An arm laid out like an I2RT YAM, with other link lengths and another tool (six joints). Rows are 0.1 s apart.
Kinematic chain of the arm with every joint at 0, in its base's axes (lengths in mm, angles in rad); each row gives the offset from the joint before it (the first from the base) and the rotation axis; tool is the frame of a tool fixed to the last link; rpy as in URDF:
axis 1: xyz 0 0 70.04 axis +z
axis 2: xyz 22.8 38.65 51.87 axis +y
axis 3: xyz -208.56 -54.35 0 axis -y
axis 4: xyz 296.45 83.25 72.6 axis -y
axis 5: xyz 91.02 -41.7 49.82 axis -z
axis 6: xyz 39.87 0 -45.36 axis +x
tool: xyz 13 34 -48 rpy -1.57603 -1.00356 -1.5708
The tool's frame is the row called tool.
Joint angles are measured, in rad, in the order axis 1, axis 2, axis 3, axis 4, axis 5, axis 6. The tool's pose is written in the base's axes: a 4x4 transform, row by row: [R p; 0 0 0 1], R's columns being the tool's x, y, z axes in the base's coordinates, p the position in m. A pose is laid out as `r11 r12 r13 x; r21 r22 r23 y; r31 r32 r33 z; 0 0 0 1`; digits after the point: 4 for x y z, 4 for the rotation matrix.
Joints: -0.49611, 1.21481, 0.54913, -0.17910, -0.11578, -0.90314
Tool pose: 0.7545 -0.1693 0.6341 0.2587; -0.0361 -0.9754 -0.2174 -0.1225; 0.6553 0.1412 -0.7421 0.0481; 0 0 0 1
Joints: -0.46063, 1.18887, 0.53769, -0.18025, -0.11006, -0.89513
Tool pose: 0.7476 -0.1458 0.6480 0.2616; -0.0136 -0.9788 -0.2044 -0.1124; 0.6641 0.1440 -0.7337 0.0510; 0 0 0 1
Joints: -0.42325, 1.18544, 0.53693, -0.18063, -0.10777, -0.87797
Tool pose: 0.7447 -0.1236 0.6559 0.2657; -0.0021 -0.9831 -0.1829 -0.1017; 0.6674 0.1349 -0.7324 0.0515; 0 0 0 1
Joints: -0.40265, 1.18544, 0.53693, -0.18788, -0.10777, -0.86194
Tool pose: 0.7473 -0.1144 0.6545 0.2669; -0.0044 -0.9859 -0.1673 -0.0949; 0.6644 0.1221 -0.7373 0.0510; 0 0 0 1
